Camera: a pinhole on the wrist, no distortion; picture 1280 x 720 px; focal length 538.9 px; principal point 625.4 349.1 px. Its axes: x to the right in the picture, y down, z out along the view. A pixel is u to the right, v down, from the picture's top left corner.
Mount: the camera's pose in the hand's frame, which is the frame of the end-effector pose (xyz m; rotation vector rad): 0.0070 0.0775 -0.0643 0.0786 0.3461 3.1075
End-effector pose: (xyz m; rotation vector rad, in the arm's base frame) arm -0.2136 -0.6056 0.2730 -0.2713 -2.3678 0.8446
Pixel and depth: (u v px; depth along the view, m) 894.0 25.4 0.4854
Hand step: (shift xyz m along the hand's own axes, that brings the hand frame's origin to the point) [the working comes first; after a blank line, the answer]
In the camera's frame: 0.2419 -0.2916 0.4854

-0.2072 0.4731 0.3561
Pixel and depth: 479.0 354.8 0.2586
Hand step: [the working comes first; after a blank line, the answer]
In the camera's frame: -0.0703 0.0027 0.2586

0.0904 0.1302 0.1848
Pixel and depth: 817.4 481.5 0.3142
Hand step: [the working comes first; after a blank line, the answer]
In the camera's frame: 0.1119 0.0772 0.3142

-0.0893 0.0733 0.2642
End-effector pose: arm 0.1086 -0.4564 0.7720 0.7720 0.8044 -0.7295
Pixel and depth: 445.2 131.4 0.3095
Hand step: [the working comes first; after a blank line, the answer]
In the camera's frame: -0.1035 -0.1250 0.3095

0.1273 0.2654 0.2047
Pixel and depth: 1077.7 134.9 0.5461
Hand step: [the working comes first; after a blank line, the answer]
In the camera's frame: 0.4583 -0.2171 0.5461

-0.4208 0.4180 0.4421
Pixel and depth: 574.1 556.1 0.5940
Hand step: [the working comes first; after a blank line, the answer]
In the camera's frame: -0.0565 0.2282 0.5940

0.0922 -0.0158 0.5619
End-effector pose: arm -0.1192 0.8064 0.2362 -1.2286 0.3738 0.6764
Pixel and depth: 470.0 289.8 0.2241
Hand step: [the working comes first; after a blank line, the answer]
In the camera's frame: -0.0646 -0.0247 0.2241

0.0833 0.1495 0.1455
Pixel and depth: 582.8 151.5 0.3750
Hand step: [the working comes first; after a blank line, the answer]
In the camera's frame: -0.0296 -0.1375 0.3750

0.0570 0.2934 0.2693
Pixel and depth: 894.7 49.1 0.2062
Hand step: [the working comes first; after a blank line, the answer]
In the camera's frame: 0.1030 -0.1148 0.2062

-0.0843 0.2367 0.1163
